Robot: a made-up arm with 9 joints. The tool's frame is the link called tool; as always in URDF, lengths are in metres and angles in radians. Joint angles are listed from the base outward.
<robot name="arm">
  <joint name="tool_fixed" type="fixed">
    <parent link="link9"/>
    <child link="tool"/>
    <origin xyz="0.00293 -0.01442 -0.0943" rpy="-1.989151 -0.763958 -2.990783"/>
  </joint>
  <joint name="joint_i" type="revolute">
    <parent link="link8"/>
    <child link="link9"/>
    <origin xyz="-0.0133 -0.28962 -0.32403" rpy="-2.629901 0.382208 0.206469"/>
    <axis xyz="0 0 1"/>
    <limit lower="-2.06" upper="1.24"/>
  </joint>
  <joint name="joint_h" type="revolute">
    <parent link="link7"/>
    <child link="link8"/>
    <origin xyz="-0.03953 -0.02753 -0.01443" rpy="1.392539 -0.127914 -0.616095"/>
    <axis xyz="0 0 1"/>
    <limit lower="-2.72" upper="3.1"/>
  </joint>
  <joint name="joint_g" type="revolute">
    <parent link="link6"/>
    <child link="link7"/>
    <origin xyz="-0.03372 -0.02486 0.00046" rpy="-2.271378 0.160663 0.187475"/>
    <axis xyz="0 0 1"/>
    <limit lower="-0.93" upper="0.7"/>
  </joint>
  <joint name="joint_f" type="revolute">
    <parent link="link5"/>
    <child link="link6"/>
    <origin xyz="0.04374 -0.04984 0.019" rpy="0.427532 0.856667 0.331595"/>
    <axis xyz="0 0 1"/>
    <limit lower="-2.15" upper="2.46"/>
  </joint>
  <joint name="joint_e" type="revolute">
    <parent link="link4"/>
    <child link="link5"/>
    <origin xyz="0.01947 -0.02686 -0.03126" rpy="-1.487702 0 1.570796"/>
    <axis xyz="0 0 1"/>
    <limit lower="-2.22" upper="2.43"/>
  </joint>
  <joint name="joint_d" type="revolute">
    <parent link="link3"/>
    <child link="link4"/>
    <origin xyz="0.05 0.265 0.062" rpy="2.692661 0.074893 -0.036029"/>
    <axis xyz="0 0 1"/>
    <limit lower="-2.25" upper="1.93"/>
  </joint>
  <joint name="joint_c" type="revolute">
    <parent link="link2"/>
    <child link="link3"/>
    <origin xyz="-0.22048 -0.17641 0.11" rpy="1.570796 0 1.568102"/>
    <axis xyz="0 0 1"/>
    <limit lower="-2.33" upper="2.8"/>
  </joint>
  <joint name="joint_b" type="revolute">
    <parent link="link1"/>
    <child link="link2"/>
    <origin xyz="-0.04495 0.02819 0.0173" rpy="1.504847 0 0.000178"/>
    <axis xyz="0 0 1"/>
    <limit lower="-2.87" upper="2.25"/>
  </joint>
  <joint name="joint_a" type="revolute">
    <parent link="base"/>
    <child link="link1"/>
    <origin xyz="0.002 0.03 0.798" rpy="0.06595 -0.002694 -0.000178"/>
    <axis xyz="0 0 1"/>
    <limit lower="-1" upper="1.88"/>
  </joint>
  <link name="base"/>
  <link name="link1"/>
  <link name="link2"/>
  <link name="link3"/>
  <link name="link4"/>
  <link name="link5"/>
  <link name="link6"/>
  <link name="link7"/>
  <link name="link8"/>
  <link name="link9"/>
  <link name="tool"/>
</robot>
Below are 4 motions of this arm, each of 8 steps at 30 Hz.
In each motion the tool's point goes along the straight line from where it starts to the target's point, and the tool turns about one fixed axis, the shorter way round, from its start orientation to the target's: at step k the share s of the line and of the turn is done. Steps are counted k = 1, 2, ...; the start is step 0. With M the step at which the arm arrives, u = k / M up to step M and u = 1 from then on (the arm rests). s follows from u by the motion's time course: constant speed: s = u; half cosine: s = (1 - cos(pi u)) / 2; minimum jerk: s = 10 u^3 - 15 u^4 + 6 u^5.
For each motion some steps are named. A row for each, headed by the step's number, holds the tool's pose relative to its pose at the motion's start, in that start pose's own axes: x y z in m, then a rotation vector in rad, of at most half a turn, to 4 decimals.
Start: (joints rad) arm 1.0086 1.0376 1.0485 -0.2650 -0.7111 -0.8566 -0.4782 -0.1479 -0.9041
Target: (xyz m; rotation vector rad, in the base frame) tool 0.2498 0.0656 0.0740 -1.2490 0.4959 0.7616
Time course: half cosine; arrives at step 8
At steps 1, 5, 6, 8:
1: 0.0017 -0.0010 0.0005 -0.0086 -0.0010 -0.0049
5: 0.0301 -0.0186 0.0087 -0.1569 -0.0188 -0.0881
6: 0.0372 -0.0230 0.0108 -0.1937 -0.0232 -0.1088
8: 0.0436 -0.0269 0.0126 -0.2270 -0.0271 -0.1274

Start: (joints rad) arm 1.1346 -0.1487 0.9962 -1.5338 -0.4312 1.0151 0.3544 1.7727 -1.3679
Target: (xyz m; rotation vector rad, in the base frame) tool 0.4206 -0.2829 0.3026 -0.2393 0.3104 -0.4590
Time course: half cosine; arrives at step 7
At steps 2, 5, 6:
2: 0.0043 -0.0049 -0.0028 -0.0122 0.0084 -0.0123
5: 0.0187 -0.0210 -0.0119 -0.0524 0.0361 -0.0530
6: 0.0218 -0.0245 -0.0140 -0.0614 0.0423 -0.0621

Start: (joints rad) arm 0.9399 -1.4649 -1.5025 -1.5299 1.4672 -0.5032 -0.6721 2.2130 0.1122
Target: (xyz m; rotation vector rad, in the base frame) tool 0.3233 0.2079 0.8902 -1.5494 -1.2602 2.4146
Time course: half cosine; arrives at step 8
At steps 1, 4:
1: 0.0015 -0.0003 -0.0003 -0.0012 -0.0024 0.0039
4: 0.0196 -0.0033 -0.0040 -0.0157 -0.0318 0.0515

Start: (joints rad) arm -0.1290 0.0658 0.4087 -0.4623 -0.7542 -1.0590 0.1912 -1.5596 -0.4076
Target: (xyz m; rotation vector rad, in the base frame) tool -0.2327 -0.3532 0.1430 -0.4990 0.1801 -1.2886
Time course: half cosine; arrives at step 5
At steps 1, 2, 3, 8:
1: -0.0049 -0.0073 -0.0029 -0.0162 0.0097 -0.0056
2: -0.0176 -0.0265 -0.0104 -0.0588 0.0350 -0.0203
3: -0.0333 -0.0503 -0.0196 -0.1114 0.0663 -0.0385
8: -0.0508 -0.0768 -0.0300 -0.1702 0.1013 -0.0588

